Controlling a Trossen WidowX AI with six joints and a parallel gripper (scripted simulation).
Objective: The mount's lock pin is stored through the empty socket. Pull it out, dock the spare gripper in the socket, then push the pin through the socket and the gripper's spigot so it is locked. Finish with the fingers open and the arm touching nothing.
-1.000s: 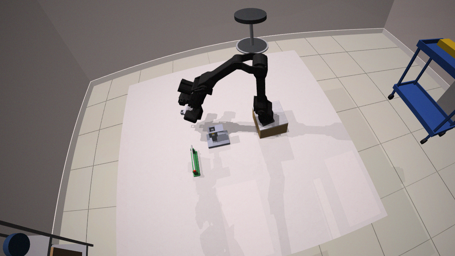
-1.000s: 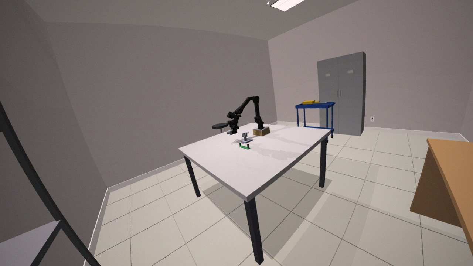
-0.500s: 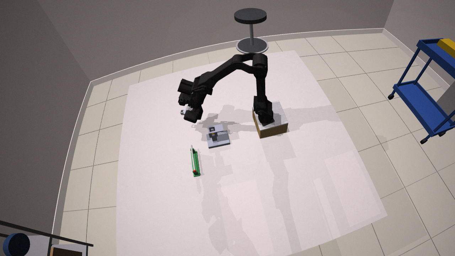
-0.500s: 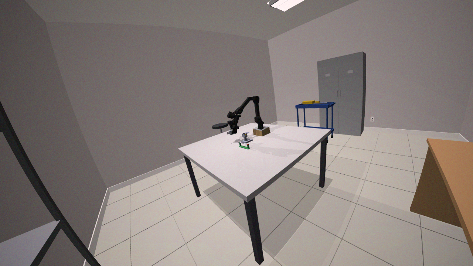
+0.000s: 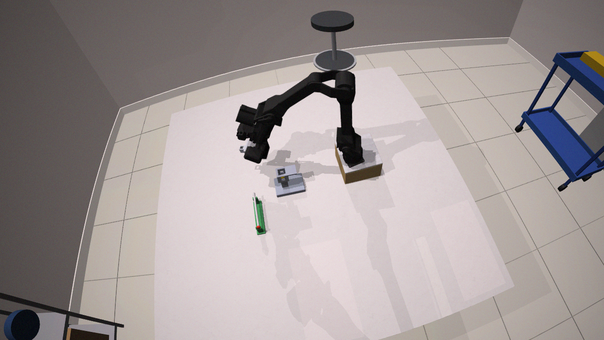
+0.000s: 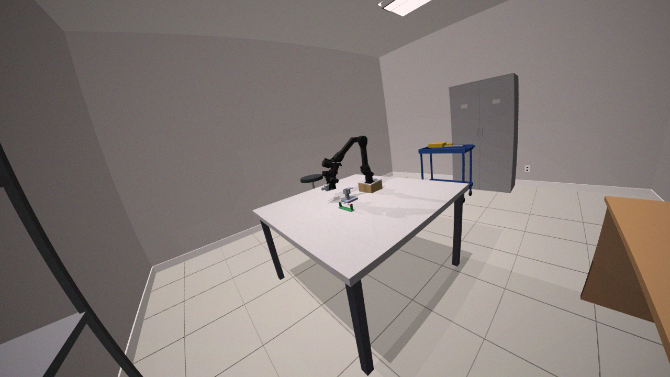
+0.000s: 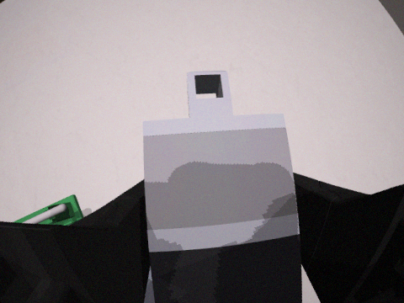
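Right now my gripper tip is 10 mm below the spare gripper. From my gripper tip the other things lie so: green pin rest (220 mm to the left, 90 mm below, 60 mm ahead); then grey mount (130 mm to the left, 80 mm behind, 60 mm below).
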